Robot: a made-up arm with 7 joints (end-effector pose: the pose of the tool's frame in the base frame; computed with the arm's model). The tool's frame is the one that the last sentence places. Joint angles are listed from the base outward.
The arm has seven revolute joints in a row. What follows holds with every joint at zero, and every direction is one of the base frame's.
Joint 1 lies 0.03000 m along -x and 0.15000 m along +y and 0.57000 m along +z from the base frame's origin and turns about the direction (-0.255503, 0.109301, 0.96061).
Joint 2 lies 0.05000 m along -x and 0.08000 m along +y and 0.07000 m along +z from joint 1 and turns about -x.
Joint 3 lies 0.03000 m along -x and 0.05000 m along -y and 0.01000 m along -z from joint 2 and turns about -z.
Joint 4 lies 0.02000 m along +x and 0.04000 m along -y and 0.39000 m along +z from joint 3 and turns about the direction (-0.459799, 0.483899, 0.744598).
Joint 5 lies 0.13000 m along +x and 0.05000 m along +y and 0.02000 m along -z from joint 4 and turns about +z.
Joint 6 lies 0.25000 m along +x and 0.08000 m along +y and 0.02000 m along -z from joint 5 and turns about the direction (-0.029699, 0.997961, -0.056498).
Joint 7 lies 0.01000 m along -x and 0.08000 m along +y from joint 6 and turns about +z.
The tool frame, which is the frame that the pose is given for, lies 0.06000 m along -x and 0.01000 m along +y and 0.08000 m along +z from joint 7; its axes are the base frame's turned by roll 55.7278, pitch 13.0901 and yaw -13.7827 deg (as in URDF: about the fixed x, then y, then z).
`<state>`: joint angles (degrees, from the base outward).
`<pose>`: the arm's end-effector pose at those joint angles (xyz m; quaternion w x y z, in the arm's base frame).
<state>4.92 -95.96 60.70 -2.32 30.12 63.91 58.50</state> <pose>0.3089 -0.1504 0.3597 0.1015 -0.8339 -0.4790 -0.2546</pose>
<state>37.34 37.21 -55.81 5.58 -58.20 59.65 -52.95</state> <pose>-0.1270 0.7934 0.6515 0.8639 -0.1936 -0.1450 -0.4417</pose>
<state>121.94 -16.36 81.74 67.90 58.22 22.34 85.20</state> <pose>-0.3090 0.3174 0.7783 0.3046 0.2632 -0.8805 -0.2503</pose>
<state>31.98 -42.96 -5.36 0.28 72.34 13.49 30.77</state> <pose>-0.0071 0.1612 1.0990 0.3574 0.3059 0.4183 0.7770</pose>
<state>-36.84 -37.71 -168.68 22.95 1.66 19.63 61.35</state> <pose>-0.5675 0.1438 0.7074 0.2860 -0.5399 0.2048 0.7647</pose>
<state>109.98 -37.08 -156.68 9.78 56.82 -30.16 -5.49</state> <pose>0.2854 0.1440 0.8783 0.8922 0.1435 -0.2426 -0.3529</pose>
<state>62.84 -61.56 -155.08 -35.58 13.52 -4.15 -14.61</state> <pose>0.0984 -0.2730 1.0845 0.2042 -0.3752 -0.4921 -0.7585</pose>
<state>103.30 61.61 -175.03 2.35 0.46 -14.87 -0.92</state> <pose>-0.3690 -0.1105 1.0945 0.3591 0.6325 -0.6425 -0.2412</pose>
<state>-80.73 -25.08 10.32 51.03 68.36 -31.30 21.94</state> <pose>-0.1266 0.2477 0.9692 0.6830 0.6049 -0.1591 0.3771</pose>
